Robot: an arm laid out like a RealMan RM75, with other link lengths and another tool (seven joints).
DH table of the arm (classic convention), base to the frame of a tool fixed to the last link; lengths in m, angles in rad. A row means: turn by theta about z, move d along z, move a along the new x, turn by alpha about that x. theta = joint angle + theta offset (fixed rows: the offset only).
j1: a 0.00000; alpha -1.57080; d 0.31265; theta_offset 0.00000
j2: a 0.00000; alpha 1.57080; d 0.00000; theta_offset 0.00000
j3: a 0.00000; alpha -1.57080; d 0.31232; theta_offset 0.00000
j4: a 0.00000; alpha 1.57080; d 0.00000; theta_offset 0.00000
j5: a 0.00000; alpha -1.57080; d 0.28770; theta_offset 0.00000
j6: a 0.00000; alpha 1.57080; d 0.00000; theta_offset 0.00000
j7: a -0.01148; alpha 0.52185; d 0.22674; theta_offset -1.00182
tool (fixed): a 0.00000; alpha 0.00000; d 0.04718; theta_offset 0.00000
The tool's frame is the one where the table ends.
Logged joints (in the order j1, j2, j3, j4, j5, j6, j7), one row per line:
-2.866, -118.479, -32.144, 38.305, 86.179, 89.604, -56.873
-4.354, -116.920, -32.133, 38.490, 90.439, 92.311, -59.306
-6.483, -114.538, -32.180, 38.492, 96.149, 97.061, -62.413
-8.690, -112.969, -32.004, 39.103, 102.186, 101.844, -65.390
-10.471, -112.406, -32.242, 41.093, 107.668, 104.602, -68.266
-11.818, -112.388, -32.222, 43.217, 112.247, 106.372, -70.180
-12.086, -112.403, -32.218, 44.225, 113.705, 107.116, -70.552
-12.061, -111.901, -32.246, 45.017, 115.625, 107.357, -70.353
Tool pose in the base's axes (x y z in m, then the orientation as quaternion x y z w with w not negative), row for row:
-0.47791, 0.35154, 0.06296, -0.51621, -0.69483, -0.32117, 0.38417
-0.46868, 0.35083, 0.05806, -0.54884, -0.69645, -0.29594, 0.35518
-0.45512, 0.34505, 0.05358, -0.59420, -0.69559, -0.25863, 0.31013
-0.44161, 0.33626, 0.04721, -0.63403, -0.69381, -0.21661, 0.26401
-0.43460, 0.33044, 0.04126, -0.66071, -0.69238, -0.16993, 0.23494
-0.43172, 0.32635, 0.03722, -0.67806, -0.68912, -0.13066, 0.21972
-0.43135, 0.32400, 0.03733, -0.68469, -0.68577, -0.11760, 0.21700
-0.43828, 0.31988, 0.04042, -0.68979, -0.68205, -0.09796, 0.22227
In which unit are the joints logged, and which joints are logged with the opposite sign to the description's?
The joints are logged in degrees. Opposite sign: j3.
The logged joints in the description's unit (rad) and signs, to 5 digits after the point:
-0.05002, -2.06785, 0.56102, 0.66855, 1.50411, 1.56388, -0.99262
-0.07599, -2.04064, 0.56083, 0.67178, 1.57846, 1.61113, -1.03508
-0.11315, -1.99907, 0.56165, 0.67181, 1.67812, 1.69403, -1.08931
-0.15167, -1.97168, 0.55858, 0.68248, 1.78348, 1.77751, -1.14127
-0.18275, -1.96185, 0.56273, 0.71721, 1.87916, 1.82565, -1.19147
-0.20626, -1.96154, 0.56238, 0.75428, 1.95908, 1.85654, -1.22487
-0.21094, -1.96180, 0.56231, 0.77187, 1.98453, 1.86953, -1.23136
-0.21050, -1.95304, 0.56280, 0.78569, 2.01804, 1.87373, -1.22789

